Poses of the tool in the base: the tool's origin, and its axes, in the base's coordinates. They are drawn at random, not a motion.
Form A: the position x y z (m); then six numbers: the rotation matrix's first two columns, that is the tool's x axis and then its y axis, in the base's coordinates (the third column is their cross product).
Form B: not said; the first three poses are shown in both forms.
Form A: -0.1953, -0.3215, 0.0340, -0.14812, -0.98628, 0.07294, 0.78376, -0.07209, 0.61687
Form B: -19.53, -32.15, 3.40, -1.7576, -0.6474, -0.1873
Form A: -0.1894, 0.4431, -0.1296, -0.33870, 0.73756, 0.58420, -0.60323, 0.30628, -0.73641
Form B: -18.94, 44.31, -12.96, 2.0824, -0.8068, 1.0551
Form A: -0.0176, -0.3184, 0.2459, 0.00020, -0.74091, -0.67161, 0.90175, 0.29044, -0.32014
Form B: -1.76, -31.84, 24.59, -1.5706, 0.4470, 0.7363
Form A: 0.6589, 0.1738, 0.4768, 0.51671, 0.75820, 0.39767, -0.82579, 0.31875, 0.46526
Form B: 65.89, 17.38, 47.68, 1.0117, 0.2280, 0.6235
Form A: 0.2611, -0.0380, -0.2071, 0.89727, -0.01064, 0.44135, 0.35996, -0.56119, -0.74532
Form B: 26.11, -3.80, -20.71, -0.3815, 0.2585, -2.1140
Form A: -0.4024, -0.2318, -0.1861, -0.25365, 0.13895, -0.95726, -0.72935, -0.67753, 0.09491
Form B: -40.24, -23.18, -18.61, 1.9055, -0.6885, -1.2092
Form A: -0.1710, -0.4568, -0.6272, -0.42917, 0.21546, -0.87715, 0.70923, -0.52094, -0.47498
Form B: -17.10, -45.68, -62.72, -2.1150, -0.5935, 1.4853
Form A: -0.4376, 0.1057, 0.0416, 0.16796, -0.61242, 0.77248, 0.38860, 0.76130, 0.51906
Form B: -43.76, 10.57, 4.16, -1.1628, -1.1337, -0.5272
